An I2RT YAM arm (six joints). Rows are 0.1 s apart.
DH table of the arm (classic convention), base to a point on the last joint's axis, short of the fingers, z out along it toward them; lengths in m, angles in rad. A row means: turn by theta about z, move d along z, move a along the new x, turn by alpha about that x. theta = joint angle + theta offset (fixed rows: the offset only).
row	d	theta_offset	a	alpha
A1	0.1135	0	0.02	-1.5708
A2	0	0	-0.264	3.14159
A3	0	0.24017	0.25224	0
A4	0	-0.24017	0.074	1.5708
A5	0	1.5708	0	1.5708
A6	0.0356	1.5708	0	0
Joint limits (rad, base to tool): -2.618..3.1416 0..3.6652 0..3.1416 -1.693..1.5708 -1.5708..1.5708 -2.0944..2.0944
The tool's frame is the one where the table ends.
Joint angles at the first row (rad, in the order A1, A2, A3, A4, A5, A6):
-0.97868 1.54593 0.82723 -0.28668 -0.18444 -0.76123
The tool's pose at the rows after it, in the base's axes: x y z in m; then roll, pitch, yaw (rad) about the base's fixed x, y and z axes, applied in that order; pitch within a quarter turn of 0, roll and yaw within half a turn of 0:
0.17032, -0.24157, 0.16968, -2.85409, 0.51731, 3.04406
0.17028, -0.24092, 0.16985, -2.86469, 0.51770, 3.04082
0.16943, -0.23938, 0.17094, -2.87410, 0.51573, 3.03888
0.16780, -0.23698, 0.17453, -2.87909, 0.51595, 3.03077
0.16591, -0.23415, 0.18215, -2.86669, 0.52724, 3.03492
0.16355, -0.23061, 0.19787, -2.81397, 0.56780, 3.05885
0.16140, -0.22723, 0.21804, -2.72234, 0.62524, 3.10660
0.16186, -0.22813, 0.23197, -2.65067, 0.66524, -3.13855
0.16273, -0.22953, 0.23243, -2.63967, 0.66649, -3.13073
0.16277, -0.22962, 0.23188, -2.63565, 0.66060, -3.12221
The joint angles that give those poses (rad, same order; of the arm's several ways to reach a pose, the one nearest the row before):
-0.97905 1.54592 0.83103 -0.29773 -0.18673 -0.75131
-0.97866 1.54517 0.83256 -0.30650 -0.19282 -0.74939
-0.97868 1.53831 0.83257 -0.32101 -0.19742 -0.74979
-0.97868 1.52072 0.83218 -0.34011 -0.19703 -0.74330
-0.97868 1.48946 0.83257 -0.35574 -0.19742 -0.74064
-0.97867 1.43072 0.83256 -0.35305 -0.19779 -0.73605
-0.97792 1.36208 0.83449 -0.32787 -0.19475 -0.73263
-0.97793 1.33307 0.84822 -0.30004 -0.19132 -0.72882
-0.97790 1.33765 0.85127 -0.29126 -0.18940 -0.73224
-0.97792 1.33916 0.85088 -0.29165 -0.18903 -0.74140

